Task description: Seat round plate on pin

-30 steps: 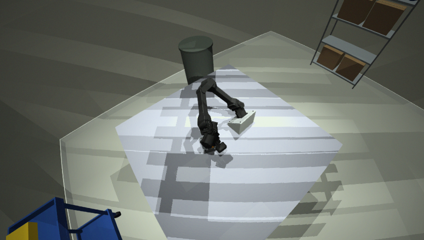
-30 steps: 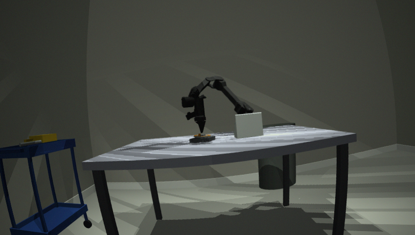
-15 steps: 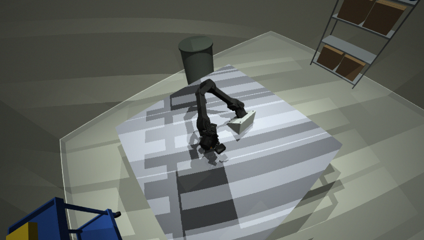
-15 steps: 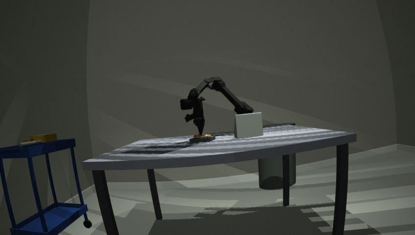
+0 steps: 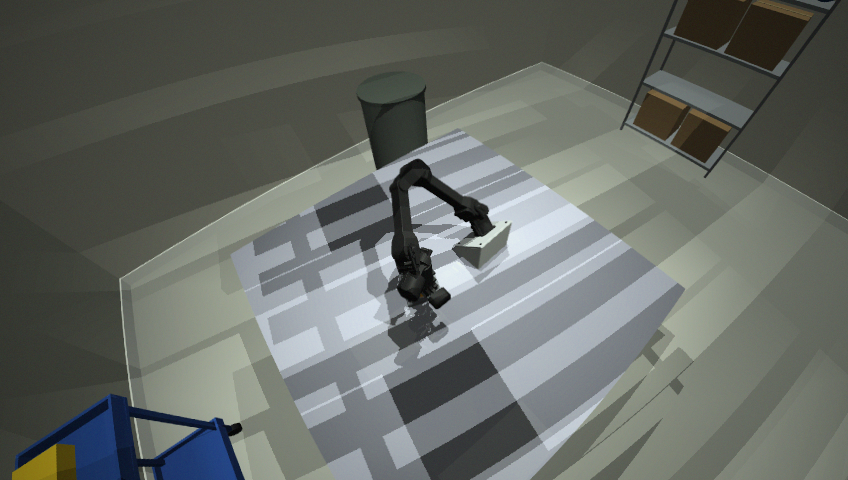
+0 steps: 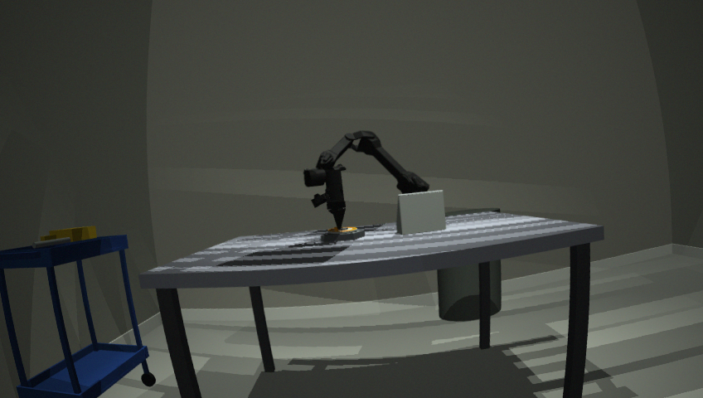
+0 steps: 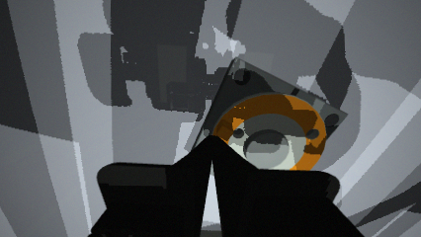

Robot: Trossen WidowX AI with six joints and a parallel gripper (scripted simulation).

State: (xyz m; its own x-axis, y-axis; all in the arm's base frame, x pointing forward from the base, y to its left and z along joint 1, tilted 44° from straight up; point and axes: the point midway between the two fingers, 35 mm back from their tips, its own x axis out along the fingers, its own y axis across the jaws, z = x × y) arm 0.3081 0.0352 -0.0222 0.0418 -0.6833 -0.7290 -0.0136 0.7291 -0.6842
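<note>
Now: the round plate 3 cm to the right of my gripper tip. From my gripper tip the other things lie so: square base 1 cm behind, 5 cm to the right, 2 cm below.
</note>
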